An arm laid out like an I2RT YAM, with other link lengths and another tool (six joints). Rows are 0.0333 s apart.
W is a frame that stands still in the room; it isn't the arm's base.
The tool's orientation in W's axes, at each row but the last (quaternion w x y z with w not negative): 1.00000, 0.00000, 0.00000, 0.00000; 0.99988, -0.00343, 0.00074, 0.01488; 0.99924, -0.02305, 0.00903, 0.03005; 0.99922, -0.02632, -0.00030, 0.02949; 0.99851, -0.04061, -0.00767, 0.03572; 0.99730, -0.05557, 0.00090, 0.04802
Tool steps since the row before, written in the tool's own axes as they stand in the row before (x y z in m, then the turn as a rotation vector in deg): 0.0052, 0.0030, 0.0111, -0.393, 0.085, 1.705; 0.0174, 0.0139, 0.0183, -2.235, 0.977, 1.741; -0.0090, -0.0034, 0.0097, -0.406, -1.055, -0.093; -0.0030, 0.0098, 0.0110, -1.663, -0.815, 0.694; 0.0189, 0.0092, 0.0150, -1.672, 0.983, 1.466; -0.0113, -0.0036, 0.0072, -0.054, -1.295, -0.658
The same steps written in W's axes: 0.0052, 0.0030, 0.0111, -0.393, 0.085, 1.705; 0.0170, 0.0145, 0.0182, -2.261, 0.922, 1.738; -0.0086, -0.0035, 0.0100, -0.343, -1.081, -0.037; -0.0036, 0.0102, 0.0105, -1.614, -0.874, 0.738; 0.0179, 0.0117, 0.0144, -1.764, 0.975, 1.360; -0.0109, -0.0038, 0.0076, 0.073, -1.359, -0.510
